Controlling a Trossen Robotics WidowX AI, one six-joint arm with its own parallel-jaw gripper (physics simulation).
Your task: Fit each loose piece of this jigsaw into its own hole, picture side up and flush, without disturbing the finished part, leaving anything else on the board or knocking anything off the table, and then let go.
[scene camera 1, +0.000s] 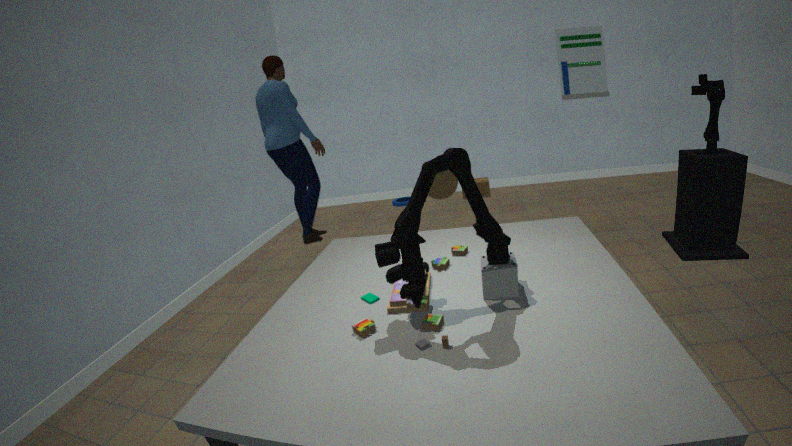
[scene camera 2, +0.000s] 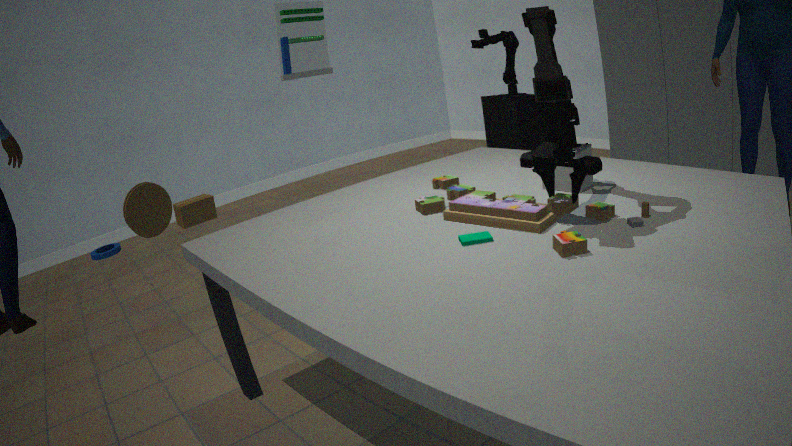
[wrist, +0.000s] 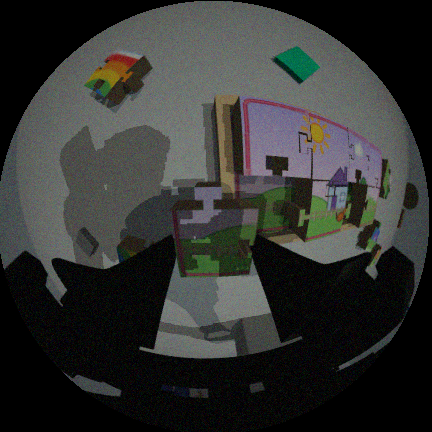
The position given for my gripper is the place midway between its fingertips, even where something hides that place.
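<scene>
My gripper (scene camera 2: 563,201), (scene camera 1: 419,302), (wrist: 213,239). Jigsaw board (scene camera 2: 485,220), (wrist: 267,192).
</scene>
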